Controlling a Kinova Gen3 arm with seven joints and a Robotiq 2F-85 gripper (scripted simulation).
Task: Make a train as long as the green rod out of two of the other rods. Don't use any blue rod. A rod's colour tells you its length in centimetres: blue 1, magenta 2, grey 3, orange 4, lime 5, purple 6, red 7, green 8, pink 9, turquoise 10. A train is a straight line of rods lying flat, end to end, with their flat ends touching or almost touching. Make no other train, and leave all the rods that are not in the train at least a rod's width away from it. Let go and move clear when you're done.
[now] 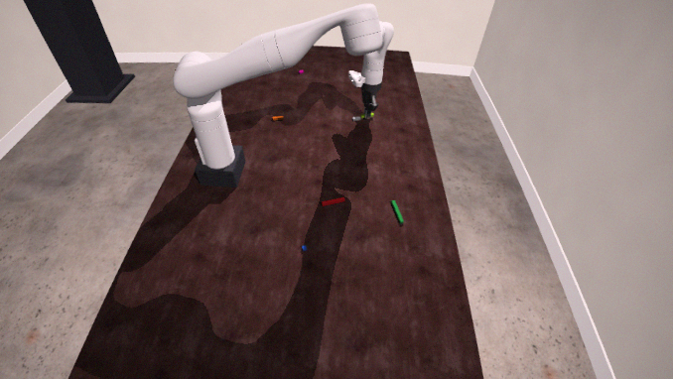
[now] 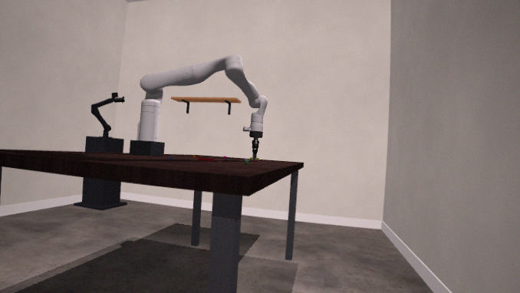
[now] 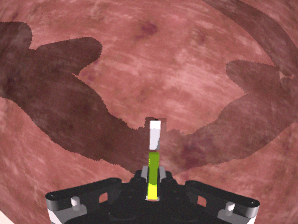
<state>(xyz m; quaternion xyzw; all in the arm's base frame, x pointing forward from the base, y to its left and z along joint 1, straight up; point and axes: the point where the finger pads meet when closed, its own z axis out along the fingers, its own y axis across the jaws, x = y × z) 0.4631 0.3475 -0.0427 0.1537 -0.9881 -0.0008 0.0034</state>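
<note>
The grey rod is 40 mm behind my hand, 20 mm below it and 10 mm to the right of it. Round my hand: lime rod 10 mm below; magenta rod 330 mm to the left, 300 mm behind, 20 mm below; orange rod 340 mm behind, 40 mm to the right, 20 mm below.
</note>
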